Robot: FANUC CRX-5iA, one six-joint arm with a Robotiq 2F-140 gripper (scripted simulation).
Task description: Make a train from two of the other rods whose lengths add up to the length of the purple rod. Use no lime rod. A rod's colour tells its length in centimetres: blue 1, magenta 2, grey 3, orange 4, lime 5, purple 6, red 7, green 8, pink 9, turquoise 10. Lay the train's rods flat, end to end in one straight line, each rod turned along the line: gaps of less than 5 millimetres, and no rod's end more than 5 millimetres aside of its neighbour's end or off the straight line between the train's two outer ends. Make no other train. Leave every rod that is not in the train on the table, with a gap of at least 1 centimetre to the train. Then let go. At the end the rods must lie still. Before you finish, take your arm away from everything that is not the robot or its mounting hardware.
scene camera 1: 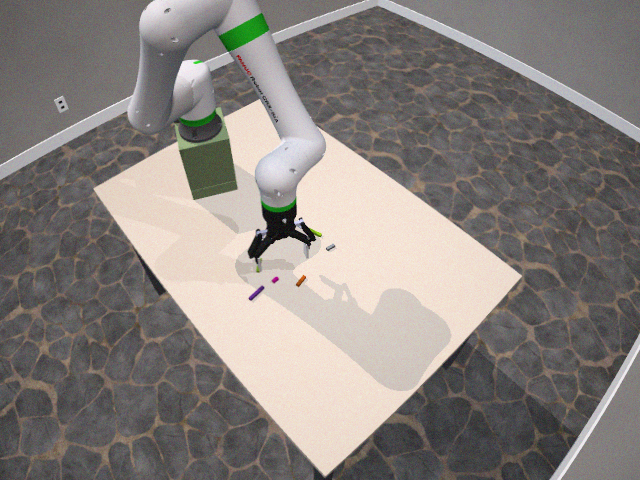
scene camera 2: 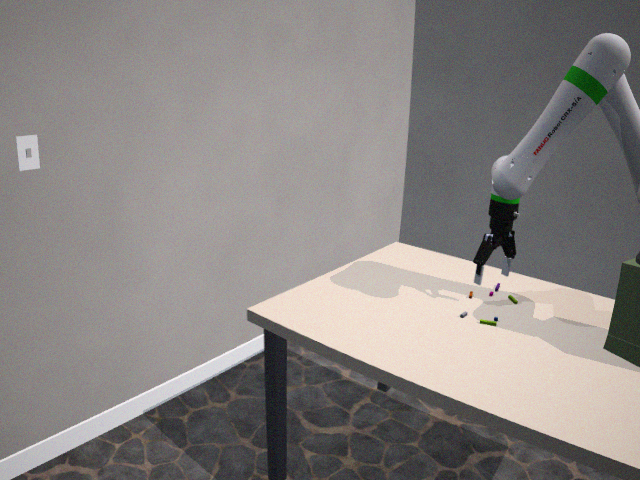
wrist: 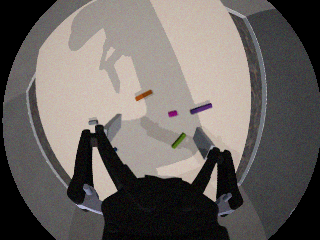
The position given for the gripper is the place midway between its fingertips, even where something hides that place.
Observation:
In view: the gripper (scene camera 2: 491, 279).
The gripper also shows in scene camera 1 (scene camera 1: 283, 261) and in the wrist view (wrist: 158, 127).

